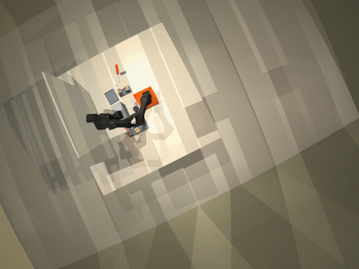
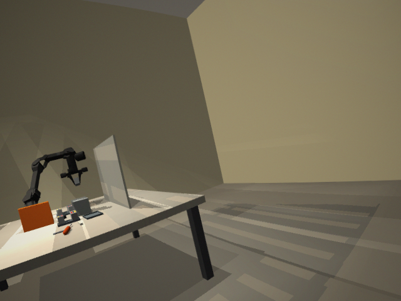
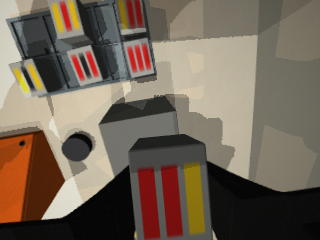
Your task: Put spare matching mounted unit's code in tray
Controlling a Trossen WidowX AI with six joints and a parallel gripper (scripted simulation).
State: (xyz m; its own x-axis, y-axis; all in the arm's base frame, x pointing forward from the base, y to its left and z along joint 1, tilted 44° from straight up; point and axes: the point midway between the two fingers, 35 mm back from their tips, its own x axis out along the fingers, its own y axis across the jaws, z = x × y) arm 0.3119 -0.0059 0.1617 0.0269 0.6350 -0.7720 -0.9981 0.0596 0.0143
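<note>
The flat dark tray lies 20 mm ahead of my gripper tip, 280 mm to the right of it and 190 mm below it. From my gripper tip the other things lie so: dark holder: 80 mm behind, 100 mm to the left, 190 mm below; grey mounted unit: 20 mm behind, 70 mm to the right, 150 mm below.
</note>
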